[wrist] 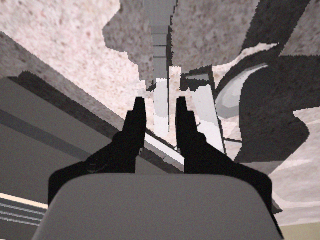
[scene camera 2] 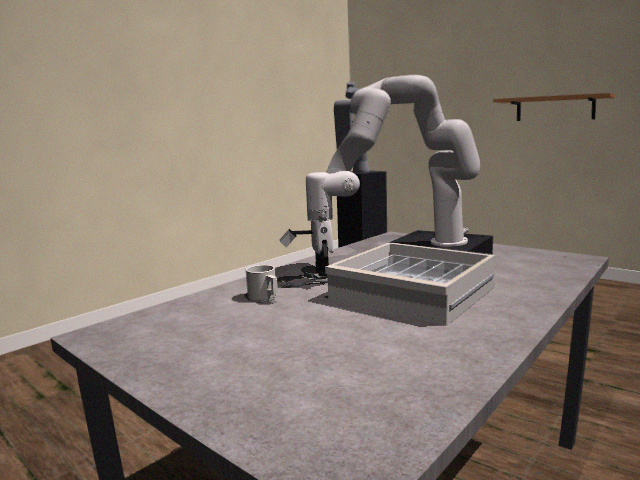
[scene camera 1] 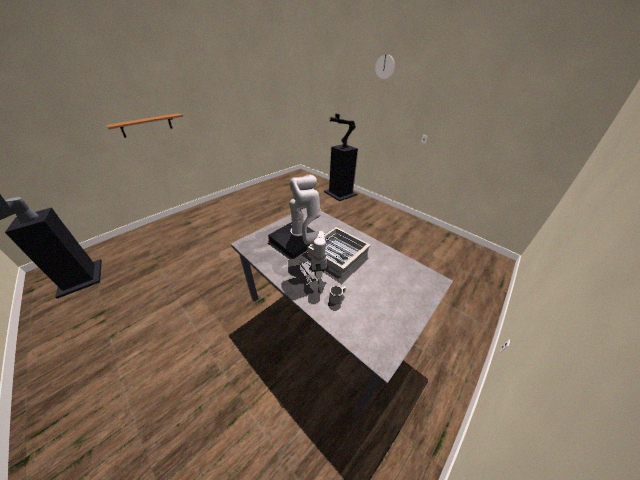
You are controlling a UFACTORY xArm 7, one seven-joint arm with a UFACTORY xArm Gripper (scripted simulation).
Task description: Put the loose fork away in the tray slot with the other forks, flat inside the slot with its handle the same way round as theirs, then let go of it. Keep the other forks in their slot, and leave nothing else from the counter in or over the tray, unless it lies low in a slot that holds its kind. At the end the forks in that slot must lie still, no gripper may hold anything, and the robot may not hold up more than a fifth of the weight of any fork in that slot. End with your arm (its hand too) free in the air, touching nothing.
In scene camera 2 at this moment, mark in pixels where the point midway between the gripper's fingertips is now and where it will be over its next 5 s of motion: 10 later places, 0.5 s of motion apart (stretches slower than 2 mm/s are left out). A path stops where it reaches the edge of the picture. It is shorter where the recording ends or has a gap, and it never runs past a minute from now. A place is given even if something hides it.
My gripper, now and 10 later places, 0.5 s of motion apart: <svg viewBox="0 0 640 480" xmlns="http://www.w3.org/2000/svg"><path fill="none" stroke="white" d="M322 274L322 274L322 276L322 281L322 283L322 274L320 254L320 234L320 227L320 229L321 242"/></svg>
